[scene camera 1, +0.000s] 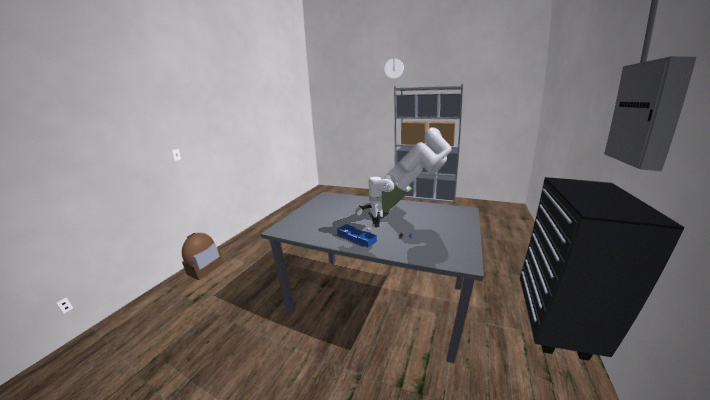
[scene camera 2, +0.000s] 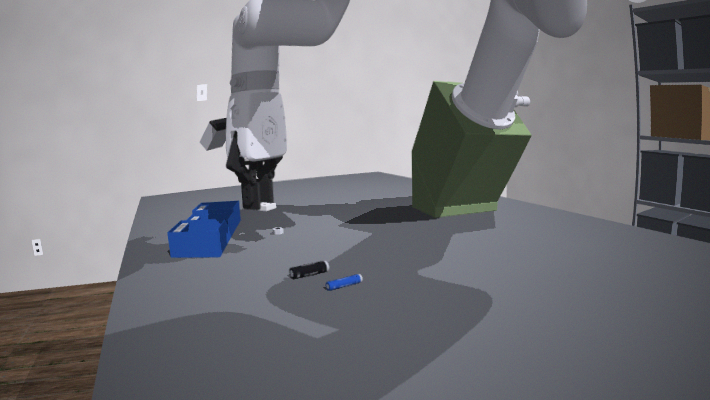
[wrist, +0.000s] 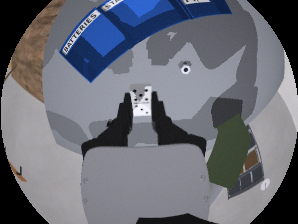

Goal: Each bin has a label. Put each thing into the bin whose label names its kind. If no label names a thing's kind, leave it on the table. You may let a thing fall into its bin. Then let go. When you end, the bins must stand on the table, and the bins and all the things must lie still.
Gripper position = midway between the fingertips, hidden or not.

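Observation:
The gripper [scene camera 2: 258, 207] is visible, and the wrist view shows the gripper [wrist: 141, 100] as well. A blue two-compartment bin [scene camera 2: 203, 242] is present.

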